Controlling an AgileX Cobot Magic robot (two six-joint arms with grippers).
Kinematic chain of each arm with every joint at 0, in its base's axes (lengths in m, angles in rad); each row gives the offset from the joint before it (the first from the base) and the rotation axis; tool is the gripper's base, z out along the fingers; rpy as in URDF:
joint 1: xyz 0 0 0.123 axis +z
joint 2: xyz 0 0 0 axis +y
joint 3: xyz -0.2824 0 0.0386 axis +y
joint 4: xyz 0.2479 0 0.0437 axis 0.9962 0 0.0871
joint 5: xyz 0 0 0 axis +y
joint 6: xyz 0.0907 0 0.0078 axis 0.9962 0 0.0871
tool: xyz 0 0 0 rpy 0 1.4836 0
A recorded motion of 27 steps. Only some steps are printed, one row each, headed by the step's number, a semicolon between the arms.
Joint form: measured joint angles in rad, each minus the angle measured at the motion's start. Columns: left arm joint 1, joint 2, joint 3, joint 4, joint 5, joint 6; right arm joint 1, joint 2, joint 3, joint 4, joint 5, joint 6.
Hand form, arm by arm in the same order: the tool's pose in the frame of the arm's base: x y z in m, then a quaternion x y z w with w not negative. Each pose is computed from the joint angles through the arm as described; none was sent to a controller.
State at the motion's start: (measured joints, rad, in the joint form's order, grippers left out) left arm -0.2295 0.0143 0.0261 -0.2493 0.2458 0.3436; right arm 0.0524 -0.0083 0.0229 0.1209 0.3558 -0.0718
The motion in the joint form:
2: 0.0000 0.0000 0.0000 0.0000 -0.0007 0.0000; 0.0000 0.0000 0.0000 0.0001 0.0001 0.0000
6: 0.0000 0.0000 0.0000 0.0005 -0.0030 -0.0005; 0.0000 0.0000 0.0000 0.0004 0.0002 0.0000
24: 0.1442 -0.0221 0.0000 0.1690 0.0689 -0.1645; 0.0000 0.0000 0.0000 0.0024 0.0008 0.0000
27: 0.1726 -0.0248 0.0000 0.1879 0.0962 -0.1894; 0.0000 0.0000 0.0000 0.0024 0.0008 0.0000
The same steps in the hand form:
2: 0.0541 -0.0183 0.1819 0.14580 0.75730 -0.06375 0.63339; 0.0529 0.0066 0.1740 -0.01693 0.79888 0.04505 0.59956
6: 0.0542 -0.0182 0.1821 0.14544 0.75665 -0.06357 0.63426; 0.0529 0.0066 0.1740 -0.01685 0.79891 0.04518 0.59952
24: 0.0538 -0.0069 0.1764 0.08159 0.78391 -0.00442 0.61548; 0.0529 0.0067 0.1739 -0.01633 0.79907 0.04603 0.59925
27: 0.0533 -0.0049 0.1741 0.06713 0.79293 0.00376 0.60559; 0.0529 0.0067 0.1739 -0.01633 0.79907 0.04603 0.59925

